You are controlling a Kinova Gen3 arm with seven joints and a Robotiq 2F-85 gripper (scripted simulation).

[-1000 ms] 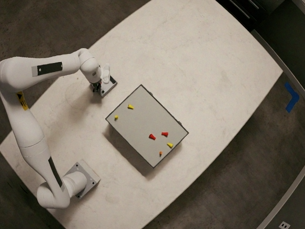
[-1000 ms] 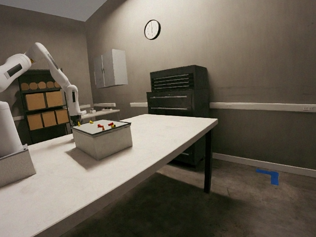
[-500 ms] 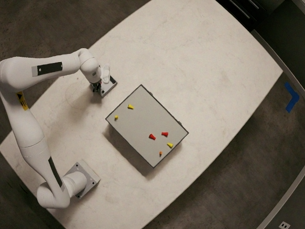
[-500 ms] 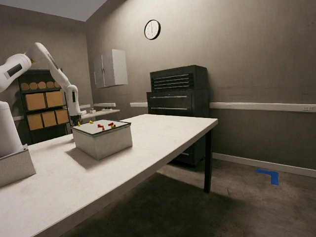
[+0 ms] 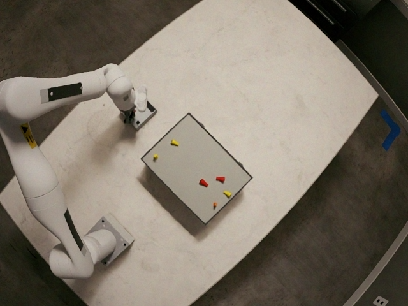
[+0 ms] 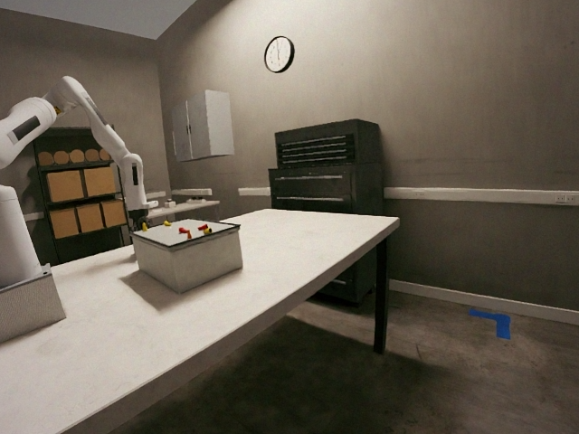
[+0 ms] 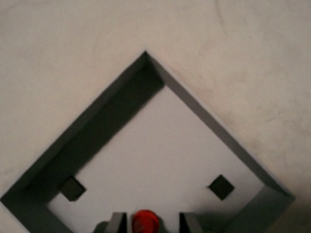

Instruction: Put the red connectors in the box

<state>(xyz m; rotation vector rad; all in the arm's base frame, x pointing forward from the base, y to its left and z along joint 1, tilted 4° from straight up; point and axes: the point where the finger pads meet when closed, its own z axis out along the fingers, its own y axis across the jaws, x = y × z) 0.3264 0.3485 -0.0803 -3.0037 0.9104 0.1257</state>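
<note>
Now: hand 80 mm short of the tool case, 310 mm to the left of it and 50 mm below it.
</note>
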